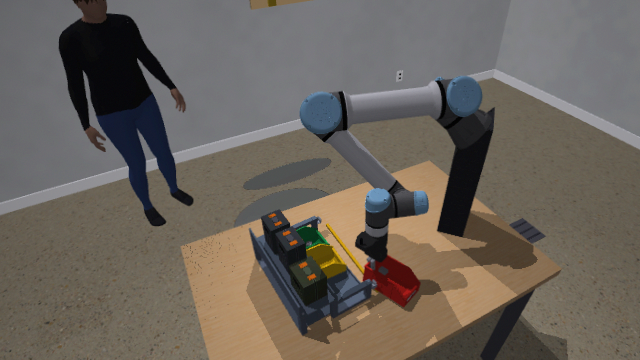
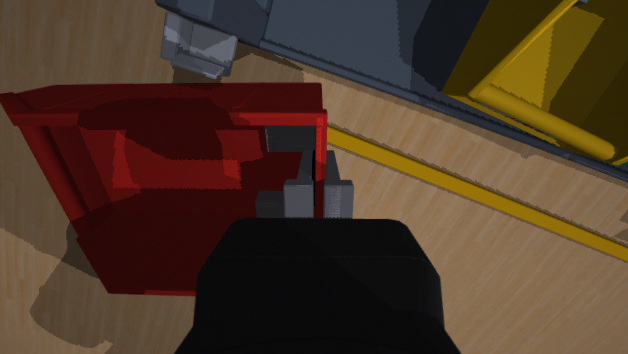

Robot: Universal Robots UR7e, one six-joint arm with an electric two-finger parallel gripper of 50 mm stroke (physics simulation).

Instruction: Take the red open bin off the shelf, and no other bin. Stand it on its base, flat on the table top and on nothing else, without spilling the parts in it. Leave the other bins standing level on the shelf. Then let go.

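Frame: origin at the arm's base, x ahead, y left, z up, level; centimetres.
Where they show: arm's base, origin of its link: (image 1: 474, 132).
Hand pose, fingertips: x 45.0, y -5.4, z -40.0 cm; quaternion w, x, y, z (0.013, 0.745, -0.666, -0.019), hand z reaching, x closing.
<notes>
Each offset is from my fingertips to the centre of the thing. Level surfaces: height alone.
The red open bin @[dx -1.4, dy +8.2, dz +1.7 cm] (image 1: 400, 284) (image 2: 175, 172) is off the shelf, over the table top @[dz -2.9 cm] (image 1: 225, 300) (image 2: 525, 300) beside the shelf's front corner. Its open side faces up. Grey parts (image 1: 383, 270) (image 2: 290, 138) lie inside at its back wall. My gripper (image 1: 371, 265) (image 2: 318, 167) is shut on that back wall, one finger inside the bin and one outside. Whether the base touches the table or the yellow strip is hidden. The yellow bin @[dx +12.2, dy -14.4, dz +1.4 cm] (image 1: 331, 261) (image 2: 575, 65) and green bin @[dx +10.3, dy -25.0, dz +1.4 cm] (image 1: 312, 236) stand on the grey-blue shelf (image 1: 280, 282) (image 2: 340, 30).
Dark boxes with orange marks @[dx +24.5, dy -5.0, dz +12.1 cm] (image 1: 309, 281) @[dx +21.6, dy -16.6, dz +13.9 cm] (image 1: 291, 245) @[dx +19.5, dy -27.5, dz +13.4 cm] (image 1: 275, 226) stand at the shelf's rear. A yellow strip @[dx -1.2, dy -11.5, dz -2.4 cm] (image 1: 345, 247) (image 2: 450, 182) lies along the shelf's front and runs to the red bin's back corner. A person (image 1: 110, 70) stands beyond the table.
</notes>
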